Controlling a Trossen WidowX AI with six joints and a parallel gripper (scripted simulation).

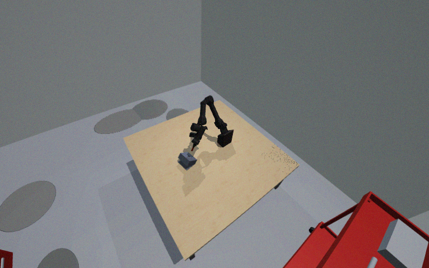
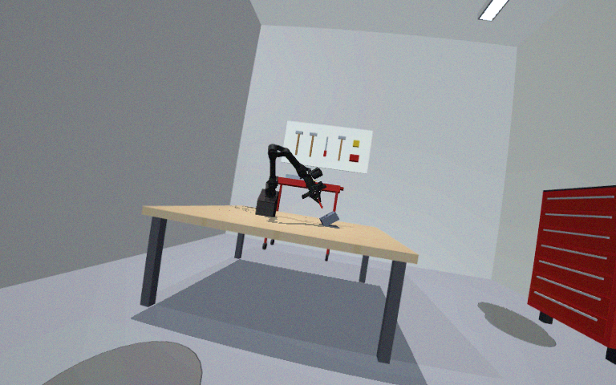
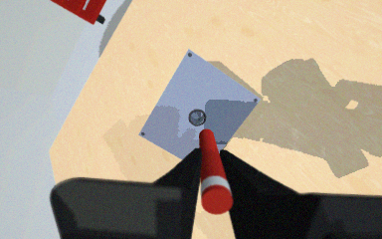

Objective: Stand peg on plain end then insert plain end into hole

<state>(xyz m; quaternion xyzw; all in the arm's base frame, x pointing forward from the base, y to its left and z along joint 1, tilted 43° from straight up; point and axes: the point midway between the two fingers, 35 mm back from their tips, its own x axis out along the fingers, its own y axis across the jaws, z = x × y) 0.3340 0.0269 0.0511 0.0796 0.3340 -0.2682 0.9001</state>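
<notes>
The grey sloped panel is 10 cm below my gripper tip, 8 cm ahead of it and 2 cm to the left of it. Also, from my gripper tip: red peg 1 cm behind, 1 cm above.
</notes>
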